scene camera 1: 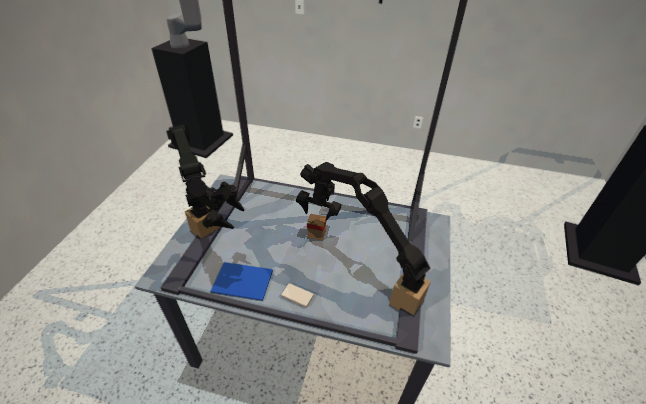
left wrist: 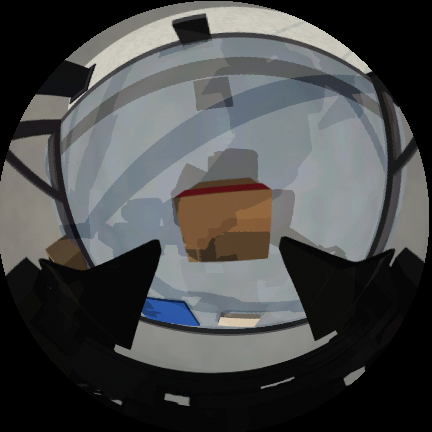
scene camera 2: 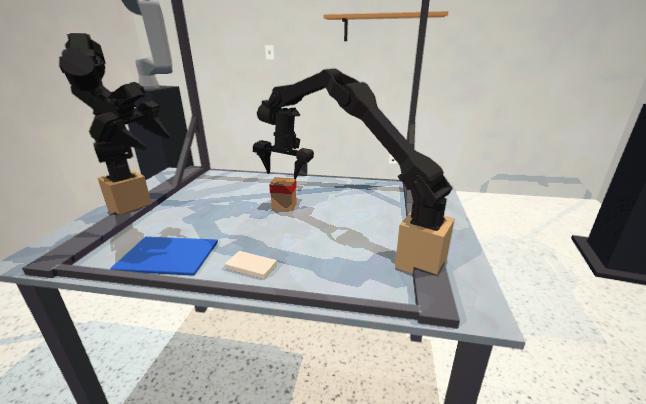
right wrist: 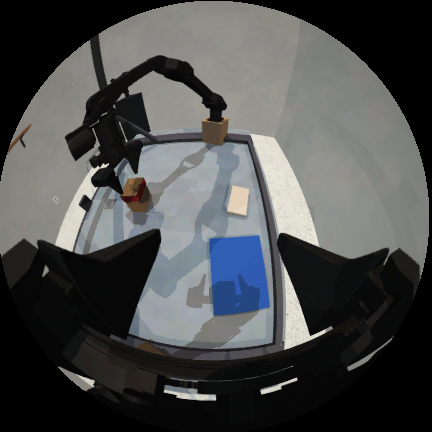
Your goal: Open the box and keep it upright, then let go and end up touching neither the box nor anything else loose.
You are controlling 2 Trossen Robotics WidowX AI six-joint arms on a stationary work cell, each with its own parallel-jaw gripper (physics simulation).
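Places are measured from the left arm's base along level axes (x left, y ahead, z down), in centimetres.
Pixels of known places: left gripper, fingertip midpoint: point(scene camera 1: 316, 217) point(left wrist: 220, 245) point(scene camera 2: 281, 176) point(right wrist: 128, 182); right gripper, fingertip midpoint: point(scene camera 1: 239, 219) point(scene camera 2: 158, 142) point(right wrist: 220, 237); left arm's base, link origin: point(scene camera 1: 412, 283) point(scene camera 2: 427, 221) point(right wrist: 215, 118); right arm's base, link origin: point(scene camera 1: 200, 211) point(scene camera 2: 121, 177).
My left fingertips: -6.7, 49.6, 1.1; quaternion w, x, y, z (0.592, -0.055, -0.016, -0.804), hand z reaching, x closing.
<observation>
Ahead of a thing's pixels: the offset from my left fingertips to its top centre, as dx, dy, dz.
The small brown box @[-0.2, -0.1, +1.9] point(scene camera 1: 316, 234) point(scene camera 2: 283, 200) point(left wrist: 225, 225) point(right wrist: 140, 205) with a red band near its top stands upright on the table. Its top looks flat and closed, though it is too small and shaded to be certain. My left gripper point(scene camera 1: 317, 213) point(scene camera 2: 282, 175) point(left wrist: 220, 245) point(right wrist: 128, 182) is open and empty, pointing down just above the box, with a fingertip on either side of its top; whether a tip touches it is hard to tell. My right gripper point(scene camera 1: 237, 218) point(scene camera 2: 156, 142) point(right wrist: 220, 237) is open and empty, raised at the picture's left, well apart from the box.
A flat blue panel @[+38.6, +7.4, +10.2] point(scene camera 1: 242, 281) point(scene camera 2: 165, 255) point(right wrist: 239, 275) lies at the table's front left in the scene views. A thin cream block @[+30.6, -14.5, +9.6] point(scene camera 1: 297, 295) point(scene camera 2: 251, 264) point(right wrist: 238, 200) lies beside it. Dark frame rails point(scene camera 2: 235, 291) border the table, with tall posts at the back corners.
</observation>
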